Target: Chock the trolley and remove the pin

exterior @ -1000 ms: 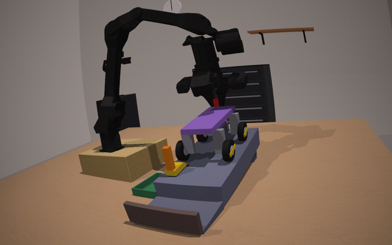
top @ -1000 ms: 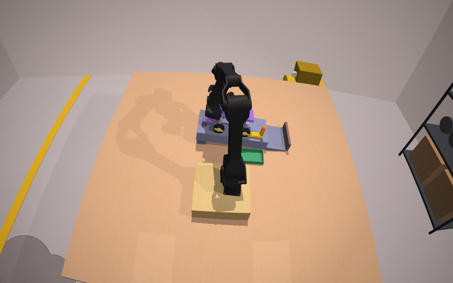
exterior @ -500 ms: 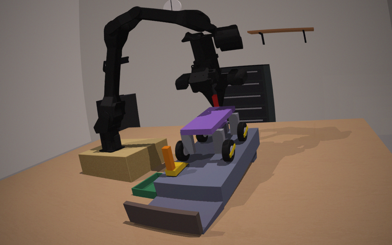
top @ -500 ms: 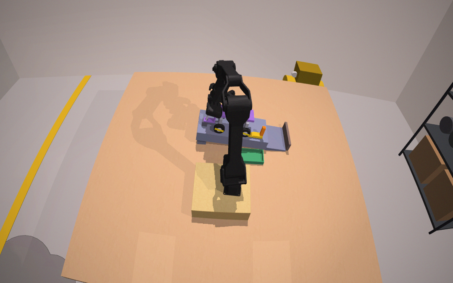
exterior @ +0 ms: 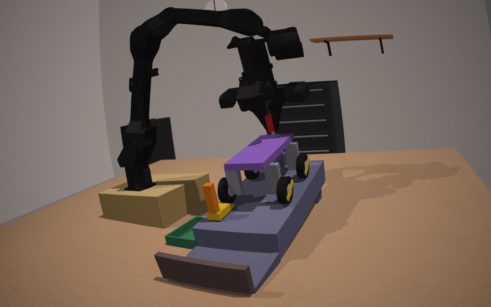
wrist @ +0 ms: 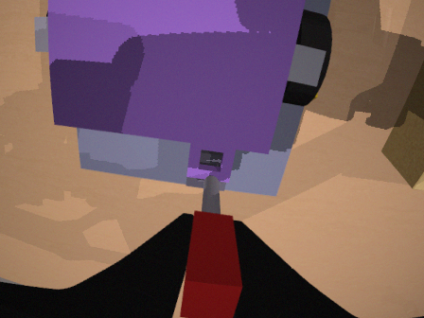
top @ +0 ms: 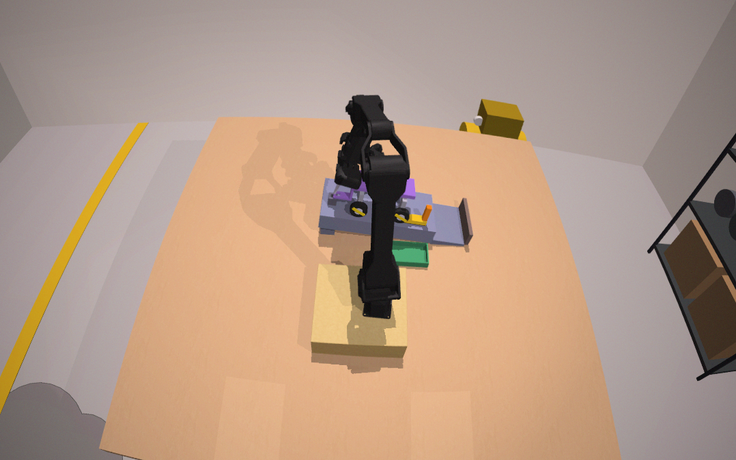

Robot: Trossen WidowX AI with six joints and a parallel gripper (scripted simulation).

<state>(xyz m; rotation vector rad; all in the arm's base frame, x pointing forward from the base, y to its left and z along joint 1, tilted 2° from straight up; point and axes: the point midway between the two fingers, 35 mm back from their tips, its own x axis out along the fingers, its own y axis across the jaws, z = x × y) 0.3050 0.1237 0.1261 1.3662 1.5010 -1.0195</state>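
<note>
Right now my gripper tip is 200 mm to the left of the green tray, 170 mm above it and 90 mm past it. Also, from my gripper tip: red-headed stop pin: right at my gripper tip; grey ramp: 120 mm below, 110 mm to the right, 30 mm ahead; trolley: 110 mm to the right, 60 mm below, 30 mm ahead.
</note>
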